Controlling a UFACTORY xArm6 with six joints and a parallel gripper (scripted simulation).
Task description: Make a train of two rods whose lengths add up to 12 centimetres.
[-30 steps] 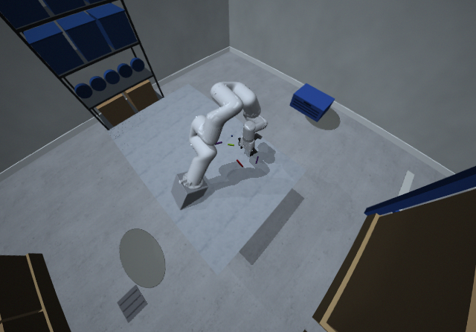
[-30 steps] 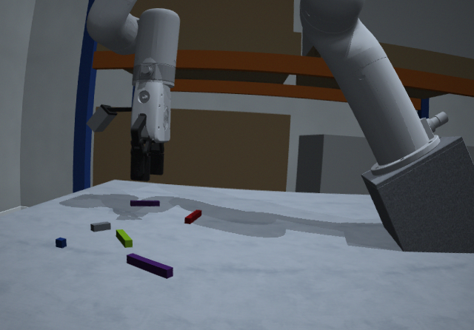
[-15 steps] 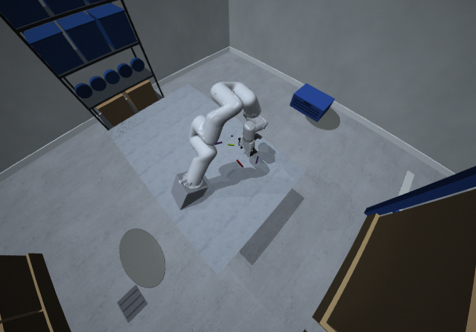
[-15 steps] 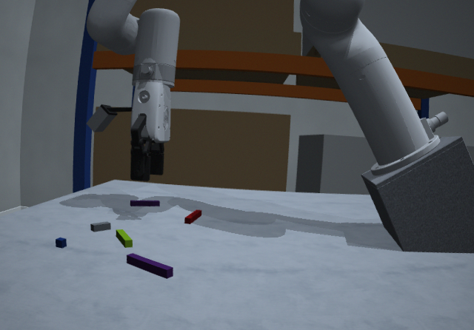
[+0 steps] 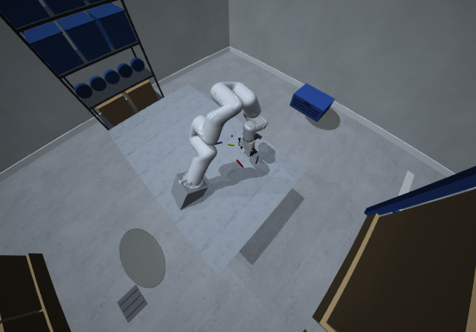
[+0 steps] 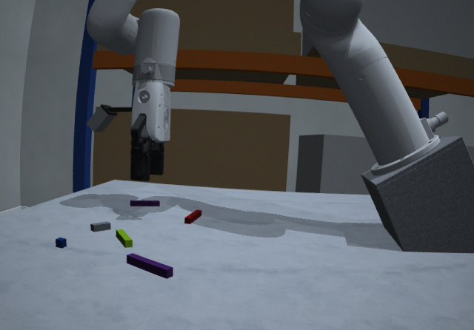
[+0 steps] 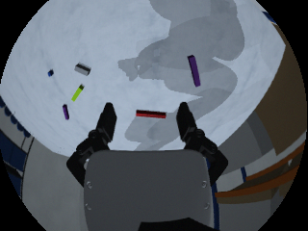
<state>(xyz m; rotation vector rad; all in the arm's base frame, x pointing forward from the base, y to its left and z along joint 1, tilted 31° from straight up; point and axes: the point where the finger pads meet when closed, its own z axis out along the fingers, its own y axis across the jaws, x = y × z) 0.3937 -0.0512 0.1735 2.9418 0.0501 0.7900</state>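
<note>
My gripper is now 1 cm past the lime rod, 15 cm to the right of it and 7 cm above it. Round my hand: red rod 8 cm behind, 1 cm to the right, 7 cm below; then small blue rod 5 cm ahead, 21 cm to the left, 7 cm below; then grey rod 4 cm ahead, 12 cm to the left, 7 cm below.
</note>
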